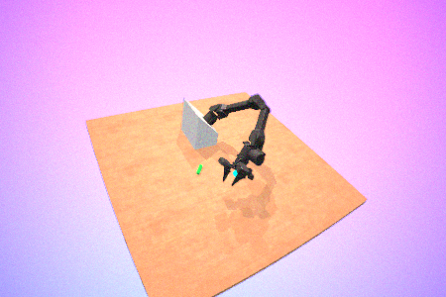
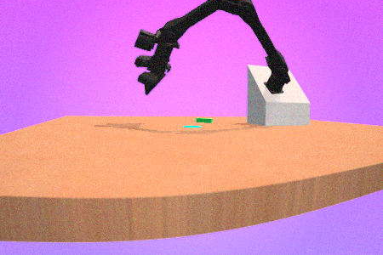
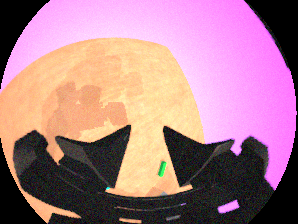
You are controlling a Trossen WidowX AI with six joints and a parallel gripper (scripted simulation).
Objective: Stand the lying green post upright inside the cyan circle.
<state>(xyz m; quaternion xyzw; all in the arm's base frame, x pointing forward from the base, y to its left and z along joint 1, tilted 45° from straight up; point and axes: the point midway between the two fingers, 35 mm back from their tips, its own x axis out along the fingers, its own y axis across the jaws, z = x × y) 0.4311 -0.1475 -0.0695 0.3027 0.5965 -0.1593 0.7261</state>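
The green post is 230 mm behind my gripper tip and 110 mm below it. Also, from my gripper tip: cyan circle 180 mm to the left, 110 mm below, 100 mm behind.
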